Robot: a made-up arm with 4 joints.
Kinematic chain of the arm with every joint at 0, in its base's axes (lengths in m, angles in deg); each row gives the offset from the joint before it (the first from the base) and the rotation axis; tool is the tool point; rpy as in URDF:
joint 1: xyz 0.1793 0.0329 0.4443 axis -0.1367 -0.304 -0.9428
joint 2: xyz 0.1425 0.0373 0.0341 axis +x
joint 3: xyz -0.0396 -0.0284 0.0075 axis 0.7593 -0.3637 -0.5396
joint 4: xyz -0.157 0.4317 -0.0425 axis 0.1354 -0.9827 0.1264
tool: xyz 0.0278 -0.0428 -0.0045 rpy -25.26 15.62 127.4
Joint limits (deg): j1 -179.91..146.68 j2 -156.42..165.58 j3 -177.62..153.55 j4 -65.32..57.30
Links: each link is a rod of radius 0.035 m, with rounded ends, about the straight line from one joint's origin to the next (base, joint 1, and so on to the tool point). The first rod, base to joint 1, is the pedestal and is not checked.
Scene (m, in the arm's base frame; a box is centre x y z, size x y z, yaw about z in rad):
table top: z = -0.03
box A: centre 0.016 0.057 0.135 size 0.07 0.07 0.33 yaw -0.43
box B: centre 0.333 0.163 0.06 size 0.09 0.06 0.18 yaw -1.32
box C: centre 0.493 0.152 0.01 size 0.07 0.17 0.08 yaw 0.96
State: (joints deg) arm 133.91 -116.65 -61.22 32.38
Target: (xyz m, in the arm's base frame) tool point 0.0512 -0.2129 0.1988
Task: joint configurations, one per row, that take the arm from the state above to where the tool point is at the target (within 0.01 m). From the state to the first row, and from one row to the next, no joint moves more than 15 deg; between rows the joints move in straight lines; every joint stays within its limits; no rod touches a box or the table.
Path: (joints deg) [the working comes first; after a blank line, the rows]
Joints at the target: 144.28 -128.14 42.64 35.71
Straight joint move there: touches box A.

1: 135.73 -113.63 -47.48 33.95
2: 137.56 -110.61 -33.75 35.52
3: 139.38 -107.59 -20.01 37.08
4: 141.21 -104.57 -6.28 38.65
5: 143.03 -101.56 7.46 40.22
6: 144.86 -98.54 21.19 41.79
7: 146.68 -95.52 34.93 43.35
8: 145.88 -106.39 37.50 40.81
9: 145.08 -117.27 40.07 38.26
10: 144.28 -128.14 42.64 35.71

